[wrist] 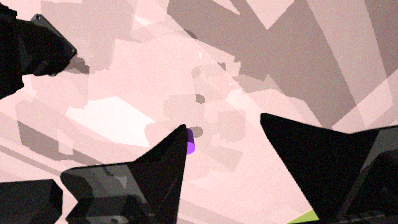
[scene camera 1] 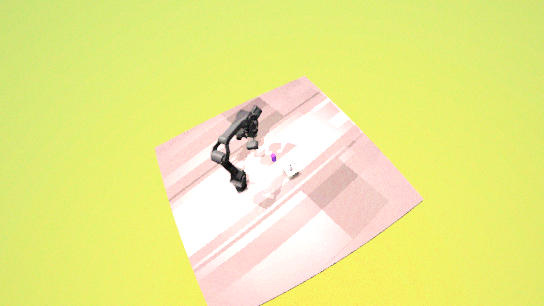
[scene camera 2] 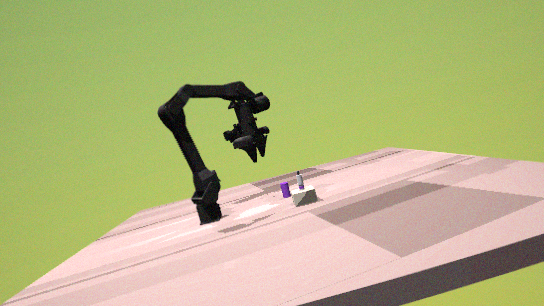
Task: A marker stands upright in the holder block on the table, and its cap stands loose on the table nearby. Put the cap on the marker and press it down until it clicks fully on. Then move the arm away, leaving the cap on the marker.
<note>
I see my gripper [scene camera 2: 259,159].
My gripper shows as well in the wrist view [wrist: 222,123].
</note>
